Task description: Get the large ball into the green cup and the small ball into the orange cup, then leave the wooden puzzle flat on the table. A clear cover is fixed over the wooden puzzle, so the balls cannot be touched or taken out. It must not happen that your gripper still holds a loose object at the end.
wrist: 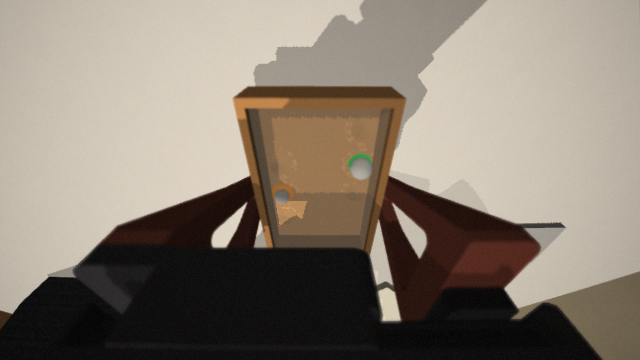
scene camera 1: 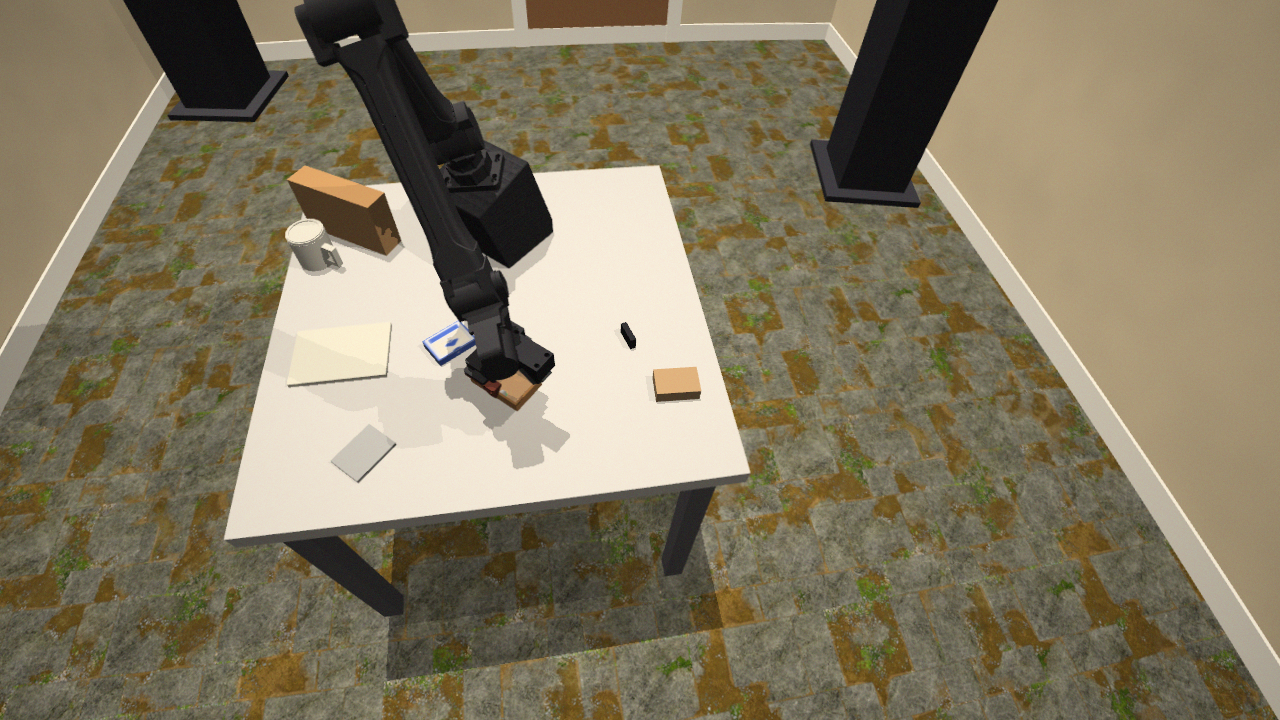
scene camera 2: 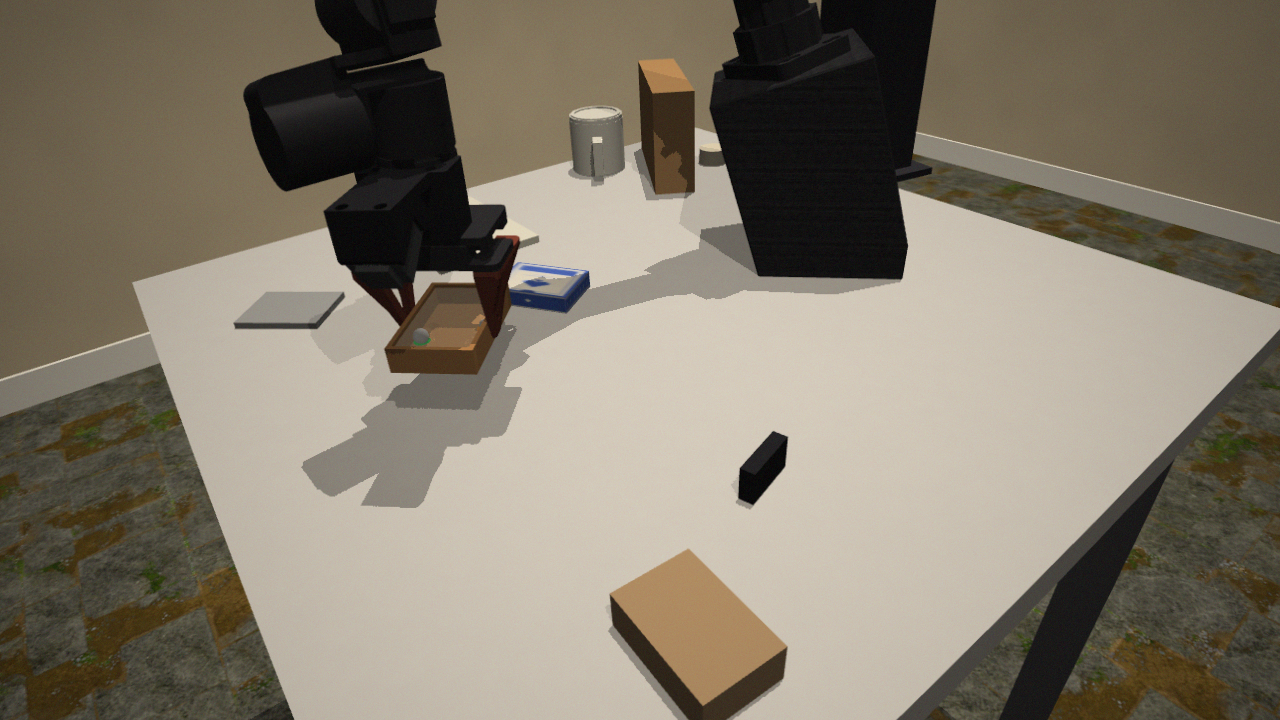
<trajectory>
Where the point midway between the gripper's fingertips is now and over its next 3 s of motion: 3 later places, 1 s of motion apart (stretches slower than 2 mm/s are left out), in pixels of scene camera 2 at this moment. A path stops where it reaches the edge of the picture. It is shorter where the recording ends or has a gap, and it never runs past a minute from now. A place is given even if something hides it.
The gripper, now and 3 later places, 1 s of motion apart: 454, 333; 459, 372; 463, 386; 446, 318
</trajectory>
